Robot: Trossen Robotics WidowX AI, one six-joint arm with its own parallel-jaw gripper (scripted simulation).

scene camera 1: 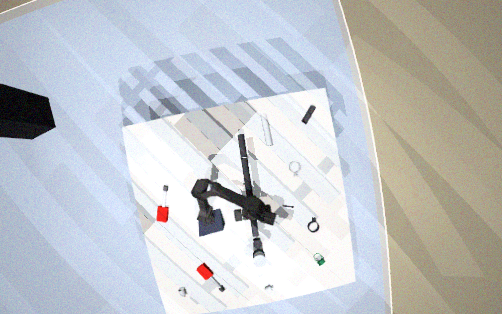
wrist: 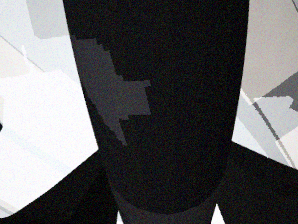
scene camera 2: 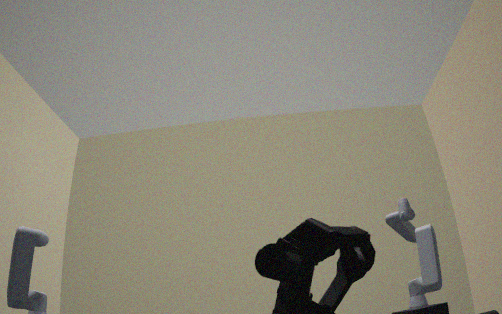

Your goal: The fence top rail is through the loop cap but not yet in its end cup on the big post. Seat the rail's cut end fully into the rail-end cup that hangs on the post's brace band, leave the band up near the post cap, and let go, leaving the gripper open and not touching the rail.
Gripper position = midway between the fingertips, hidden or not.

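Note:
From the wrist I can see a dark top rail (wrist: 162, 91), and my gripper (wrist: 160, 147) is there too.

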